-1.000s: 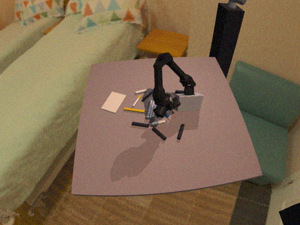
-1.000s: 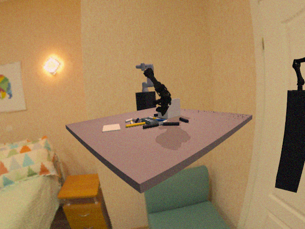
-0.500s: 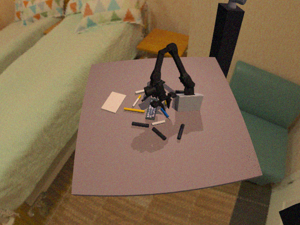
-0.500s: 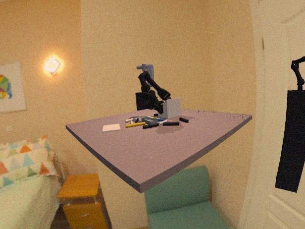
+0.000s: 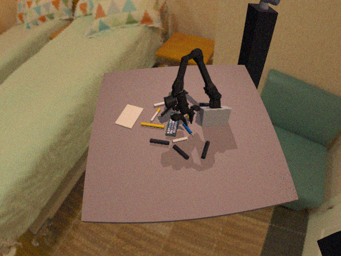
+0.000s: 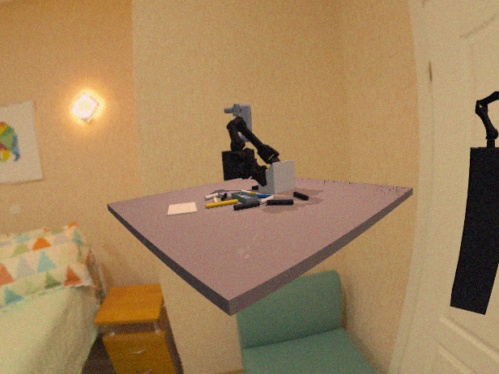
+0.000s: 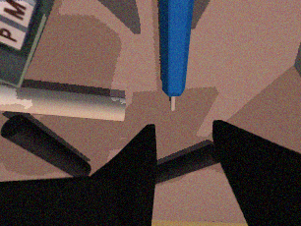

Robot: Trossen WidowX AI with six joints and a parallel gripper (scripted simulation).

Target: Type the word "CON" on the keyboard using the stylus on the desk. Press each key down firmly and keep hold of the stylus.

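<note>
My gripper tip is now 5 cm above the blue stylus, 1 cm to the right of it and 1 cm past it. From my gripper tip the other things lie so: yellow marker: 23 cm ahead, 8 cm to the right, 5 cm below; white card: 38 cm ahead, 20 cm to the right, 6 cm below.
</note>
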